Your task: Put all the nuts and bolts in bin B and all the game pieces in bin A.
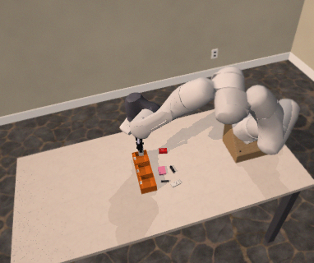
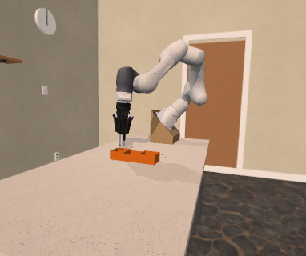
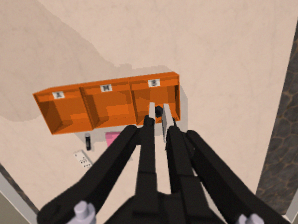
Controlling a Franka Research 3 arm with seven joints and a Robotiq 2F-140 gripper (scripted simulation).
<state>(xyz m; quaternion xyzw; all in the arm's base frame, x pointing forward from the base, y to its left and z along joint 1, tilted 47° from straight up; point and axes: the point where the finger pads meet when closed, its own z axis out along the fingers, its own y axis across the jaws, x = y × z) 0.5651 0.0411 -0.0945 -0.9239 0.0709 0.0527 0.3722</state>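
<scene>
Right now the black nut is 3 cm below my hand. Round my hand: pink square (10 cm below, 9 cm to the left, 9 cm behind); orange bin (8 cm to the left, 8 cm below, 1 cm ahead); red piece (14 cm behind, 9 cm below, 4 cm to the right).
</scene>
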